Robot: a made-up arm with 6 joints.
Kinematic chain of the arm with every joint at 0, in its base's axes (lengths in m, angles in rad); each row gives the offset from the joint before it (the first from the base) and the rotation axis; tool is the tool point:
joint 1: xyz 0 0 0.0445 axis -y
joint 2: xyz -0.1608 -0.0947 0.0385 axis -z
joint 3: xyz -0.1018 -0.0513 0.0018 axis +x
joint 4: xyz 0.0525 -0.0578 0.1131 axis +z
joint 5: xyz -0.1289 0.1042 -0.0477 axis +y
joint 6: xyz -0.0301 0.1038 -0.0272 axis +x
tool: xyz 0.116 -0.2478 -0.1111
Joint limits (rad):
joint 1: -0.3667..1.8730
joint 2: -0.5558..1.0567
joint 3: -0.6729..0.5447
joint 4: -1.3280..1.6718
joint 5: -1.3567..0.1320
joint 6: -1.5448..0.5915
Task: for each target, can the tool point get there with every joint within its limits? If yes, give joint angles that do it. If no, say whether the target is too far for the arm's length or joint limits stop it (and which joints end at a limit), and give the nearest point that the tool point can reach.
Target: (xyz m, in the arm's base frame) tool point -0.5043 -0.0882 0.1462
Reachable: yes | joints 0.3271 0.8597 0.0890 0.5188 -0.7348 -1.1133
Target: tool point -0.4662 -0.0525 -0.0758
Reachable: yes | joints 0.9296 0.2255 -0.5736 0.3490 -0.7384 -1.1966
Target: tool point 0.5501 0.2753 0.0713
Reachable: no: joint limits stop it (at a limit: joint 1, joint 2, joint 3, joint 5, joint 6) | nearest point 0.2296 0.0337 -0.1331 | short by 0.450 m
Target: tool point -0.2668 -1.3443 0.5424
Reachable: no: too far | nearest point -0.1888 -0.5695 0.2840 | short by 0.820 m
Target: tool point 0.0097 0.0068 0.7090
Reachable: no: joint limits stop it (at a limit: joint 1, joint 2, joint 3, joint 4, joint 6) | nearest point -0.1156 -0.0308 0.5516 | short by 0.205 m
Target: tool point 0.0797 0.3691 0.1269
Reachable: no: joint limits stop it (at a limit: joint 1, joint 2, joint 3, joint 6) | nearest point -0.0231 0.2239 0.1446 | short by 0.179 m
